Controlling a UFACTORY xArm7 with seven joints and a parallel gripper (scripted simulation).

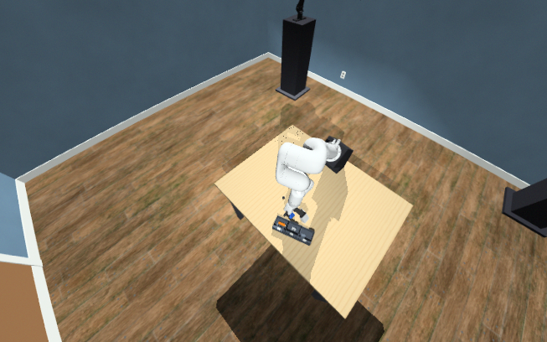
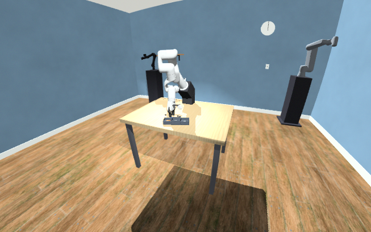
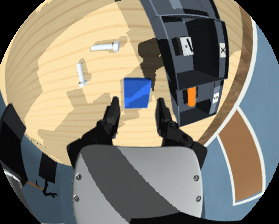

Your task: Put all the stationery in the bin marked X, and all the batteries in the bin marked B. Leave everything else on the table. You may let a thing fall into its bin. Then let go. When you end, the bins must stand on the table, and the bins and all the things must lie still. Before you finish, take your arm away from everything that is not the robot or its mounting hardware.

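Now: the blue block 40 mm below my hand. The rest, counted from my hand: dark double bin: 80 mm to the left, 70 mm ahead, 20 mm below; pencil sharpener: 80 mm to the left, 60 mm ahead, 30 mm below; orange battery: 90 mm ahead, 30 mm below, 10 mm to the left.
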